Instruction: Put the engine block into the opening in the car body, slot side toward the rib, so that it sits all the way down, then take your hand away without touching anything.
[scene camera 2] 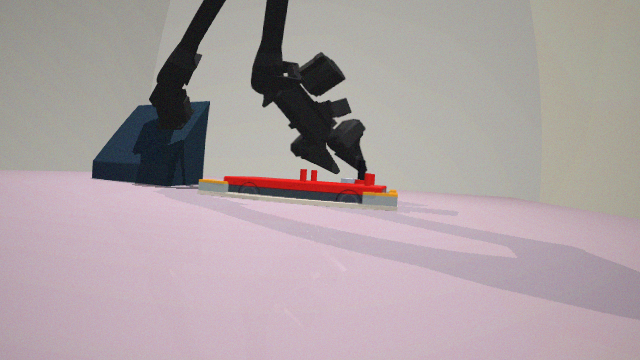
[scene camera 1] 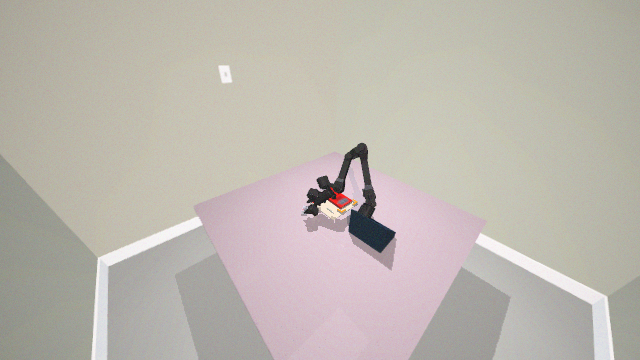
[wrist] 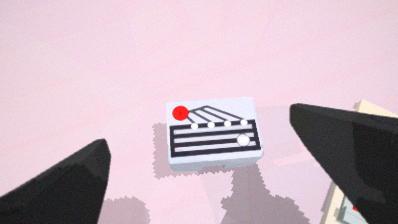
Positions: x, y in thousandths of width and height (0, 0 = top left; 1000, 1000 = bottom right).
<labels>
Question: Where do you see an engine block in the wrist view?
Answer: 504, 596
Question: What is my gripper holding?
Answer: Nothing.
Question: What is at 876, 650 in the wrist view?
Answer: My gripper.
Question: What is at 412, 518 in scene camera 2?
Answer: A car body.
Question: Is my gripper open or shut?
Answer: Open.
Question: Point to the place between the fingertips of my gripper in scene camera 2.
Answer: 549, 479
</labels>
